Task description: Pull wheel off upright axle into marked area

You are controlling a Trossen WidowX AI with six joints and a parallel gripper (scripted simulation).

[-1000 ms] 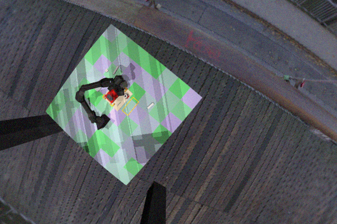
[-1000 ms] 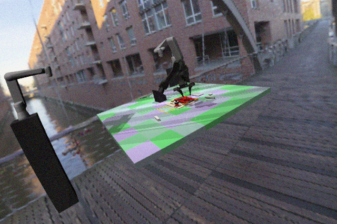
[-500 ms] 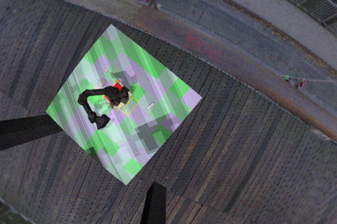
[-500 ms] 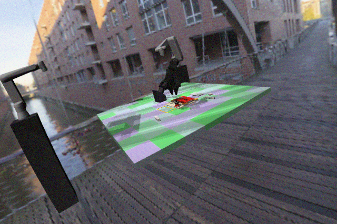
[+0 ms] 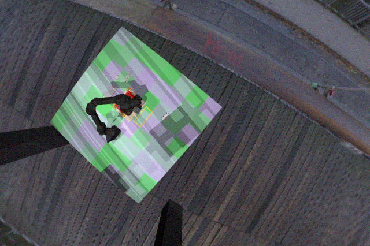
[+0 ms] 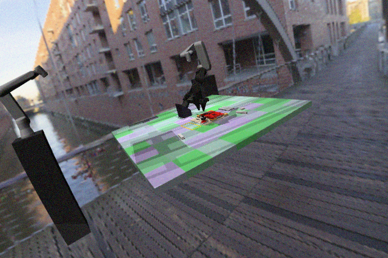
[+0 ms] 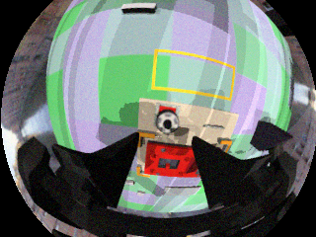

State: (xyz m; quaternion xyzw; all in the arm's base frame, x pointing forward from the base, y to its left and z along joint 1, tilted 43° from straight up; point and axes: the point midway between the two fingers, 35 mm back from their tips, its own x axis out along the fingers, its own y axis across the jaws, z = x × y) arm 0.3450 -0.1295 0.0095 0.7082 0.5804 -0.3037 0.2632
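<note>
Now: gripper tip 6 cm above the dark round wheel. Round my gripper tip: white bar 5 cm ahead, 26 cm to the right, 9 cm below.
</note>
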